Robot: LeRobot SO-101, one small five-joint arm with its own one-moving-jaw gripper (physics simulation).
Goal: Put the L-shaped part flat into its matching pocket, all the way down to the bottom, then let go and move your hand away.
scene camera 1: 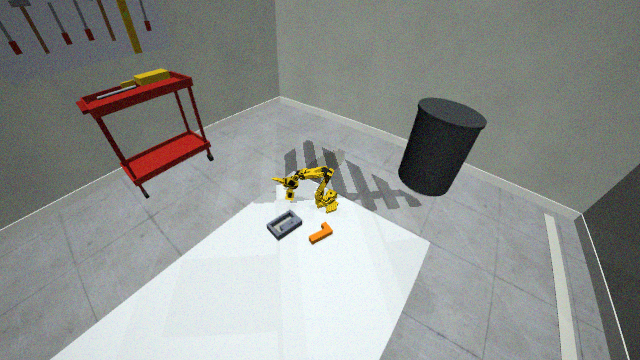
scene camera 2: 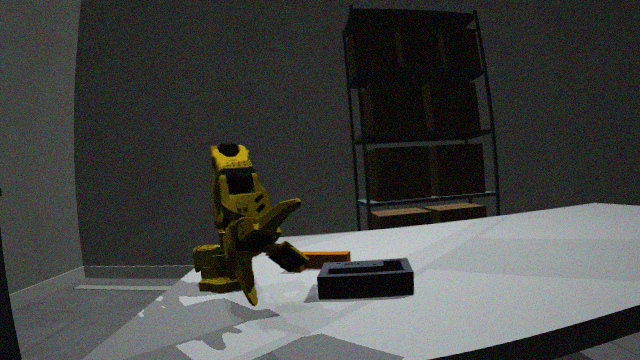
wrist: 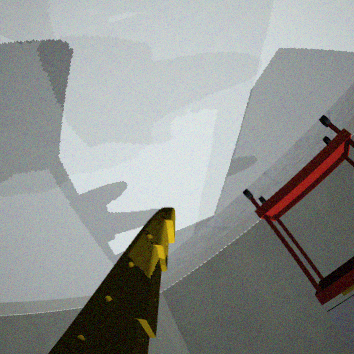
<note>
In view: a dark grey pocket block (scene camera 2: 389, 277).
</note>
